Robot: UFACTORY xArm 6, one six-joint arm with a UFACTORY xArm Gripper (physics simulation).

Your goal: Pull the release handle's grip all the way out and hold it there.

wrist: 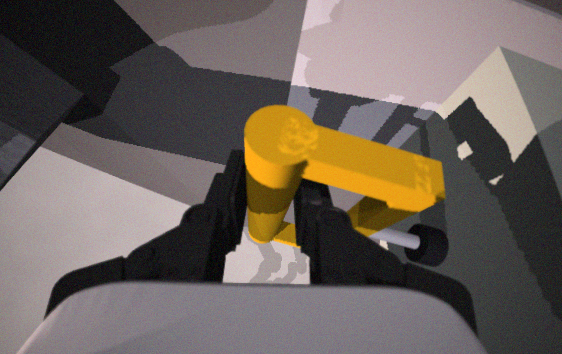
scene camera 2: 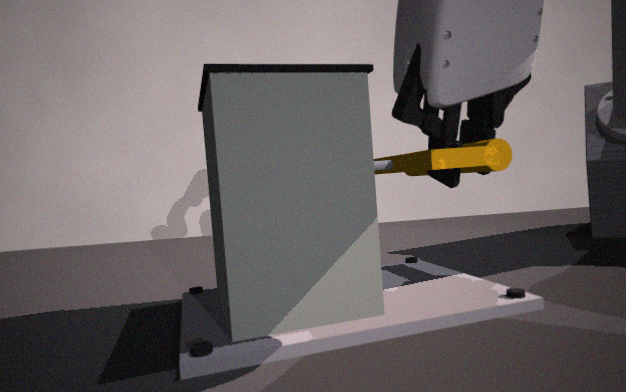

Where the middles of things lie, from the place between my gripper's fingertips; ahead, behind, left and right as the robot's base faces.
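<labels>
That pale base plate (scene camera 2: 419, 296) is 9 cm below my hand, and it is also 11 cm ahead of my hand and 3 cm to the left of it.
</labels>
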